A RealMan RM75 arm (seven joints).
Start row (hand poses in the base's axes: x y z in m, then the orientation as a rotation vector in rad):
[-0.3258 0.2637 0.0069 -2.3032 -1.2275 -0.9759]
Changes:
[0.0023 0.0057 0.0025 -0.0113 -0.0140 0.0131]
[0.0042 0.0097 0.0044 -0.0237 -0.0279 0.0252]
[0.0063 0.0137 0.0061 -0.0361 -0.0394 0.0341]
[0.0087 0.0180 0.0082 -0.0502 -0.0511 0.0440]
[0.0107 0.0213 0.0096 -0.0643 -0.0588 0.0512]
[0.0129 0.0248 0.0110 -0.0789 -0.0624 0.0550]
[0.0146 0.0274 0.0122 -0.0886 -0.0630 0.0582]
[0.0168 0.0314 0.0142 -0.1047 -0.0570 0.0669]
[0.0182 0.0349 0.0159 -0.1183 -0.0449 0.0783]
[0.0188 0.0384 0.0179 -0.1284 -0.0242 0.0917]
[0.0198 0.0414 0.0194 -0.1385 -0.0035 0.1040]
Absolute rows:
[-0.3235 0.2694 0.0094 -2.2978 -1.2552 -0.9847]
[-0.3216 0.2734 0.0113 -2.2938 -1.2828 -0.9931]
[-0.3195 0.2774 0.0130 -2.2928 -1.3061 -0.9996]
[-0.3171 0.2817 0.0151 -2.2920 -1.3319 -1.0053]
[-0.3151 0.2850 0.0165 -2.2944 -1.3534 -1.0068]
[-0.3129 0.2885 0.0179 -2.3010 -1.3703 -1.0041]
[-0.3112 0.2911 0.0191 -2.3052 -1.3815 -0.9996]
[-0.3090 0.2951 0.0211 -2.3108 -1.4006 -0.9819]
[-0.3076 0.2986 0.0228 -2.3135 -1.4180 -0.9563]
[-0.3070 0.3021 0.0248 -2.3136 -1.4309 -0.9204]
[-0.3060 0.3051 0.0263 -2.3143 -1.4424 -0.8847]

